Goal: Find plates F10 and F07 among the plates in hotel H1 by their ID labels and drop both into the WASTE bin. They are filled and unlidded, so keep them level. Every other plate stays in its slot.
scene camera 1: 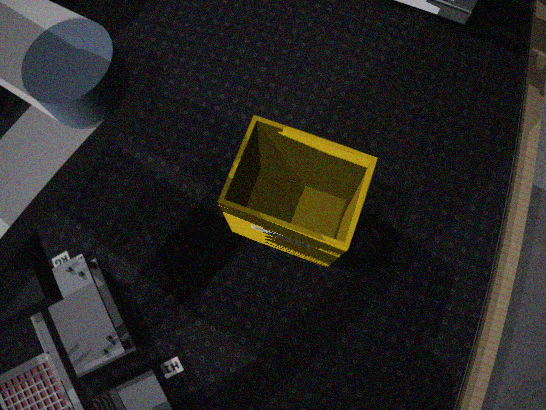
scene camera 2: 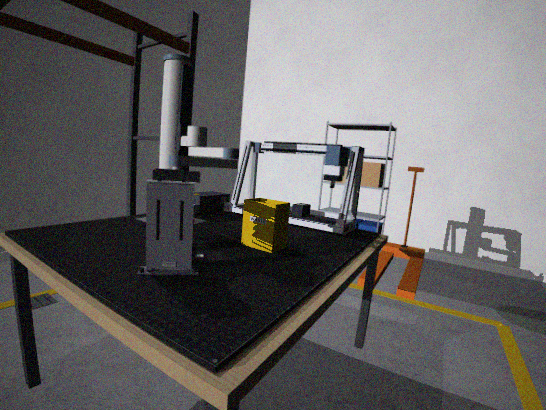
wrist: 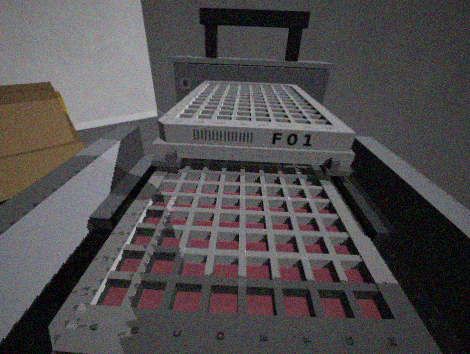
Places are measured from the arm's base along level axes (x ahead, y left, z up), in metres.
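Pixels of known places: gripper, between the fingertips: (wrist: 243, 150).
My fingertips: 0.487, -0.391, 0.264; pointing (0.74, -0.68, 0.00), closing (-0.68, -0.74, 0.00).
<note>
Behind a point stands the place of what it marks, as x, y, z.
My gripper (wrist: 243, 150) {0.487, -0.391, 0.264} is shut on a plate (wrist: 235, 240) {0.454, -0.359, 0.252} (scene camera 1: 32, 387) {0.449, -0.354, 0.252} with red-filled wells and no lid. The plate looks level; its ID label does not show. In the wrist view its far edge is close to the front of plate F01 (wrist: 225, 134) {0.484, -0.377, 0.276}, which sits in hotel H1 (wrist: 316, 77) {0.528, -0.515, 0.285} under the black handle. In scene camera 1 the held plate shows at the lower left, near the grey hotel top (scene camera 1: 142, 392) {0.518, -0.372, 0.021} and its H1 tag (scene camera 1: 173, 367) {0.550, -0.317, 0.013}. The yellow WASTE bin (scene camera 1: 357, 200) {0.720, -0.023, 0.196} (scene camera 2: 265, 227) {0.685, -0.086, 0.113} stands upright, and the part of its floor that shows is bare. Labels F10 and F07 do not show.
The grey RG stand (scene camera 1: 85, 320) {0.410, -0.292, 0.073} is between the held plate and the bin. The arm (scene camera 1: 67, 62) {0.452, -0.058, 0.425} (scene camera 2: 212, 151) {0.363, -0.079, 0.407} reaches over the table from its column (scene camera 2: 171, 115) {0.041, -0.062, 0.581}. A gantry frame (scene camera 2: 354, 187) {0.854, 0.563, 0.278} stands behind the bin. A brown box (wrist: 35, 140) shows at left.
</note>
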